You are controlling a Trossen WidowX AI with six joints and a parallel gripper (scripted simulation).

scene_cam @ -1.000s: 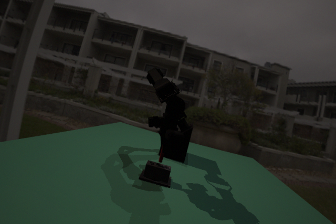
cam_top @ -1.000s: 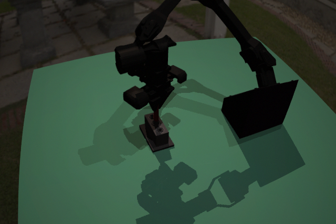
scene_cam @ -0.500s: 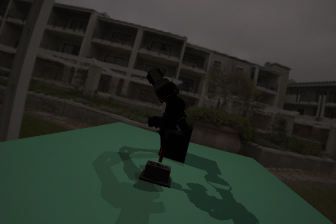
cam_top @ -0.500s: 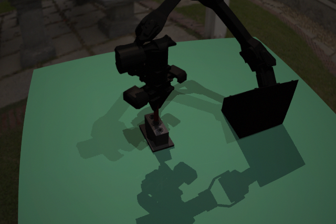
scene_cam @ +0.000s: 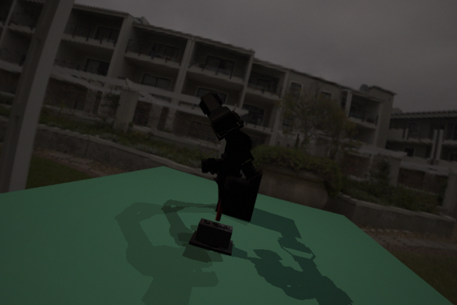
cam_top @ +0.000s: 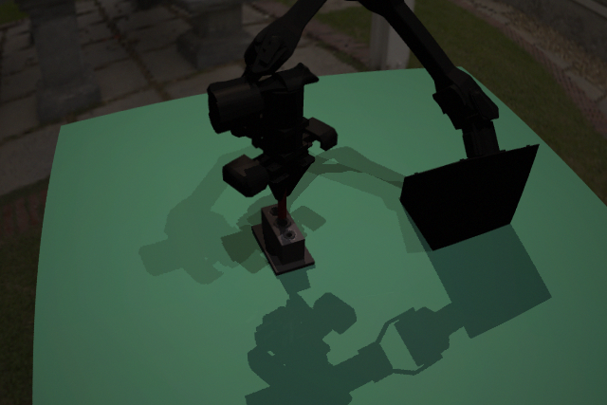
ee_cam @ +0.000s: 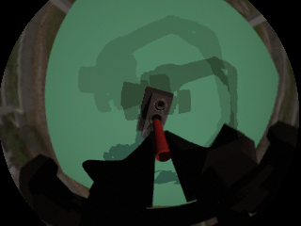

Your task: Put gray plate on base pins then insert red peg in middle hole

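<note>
Right now the gray plate is 70 mm below my gripper tip. Also, from my gripper tip: red peg right at my gripper tip.
</note>
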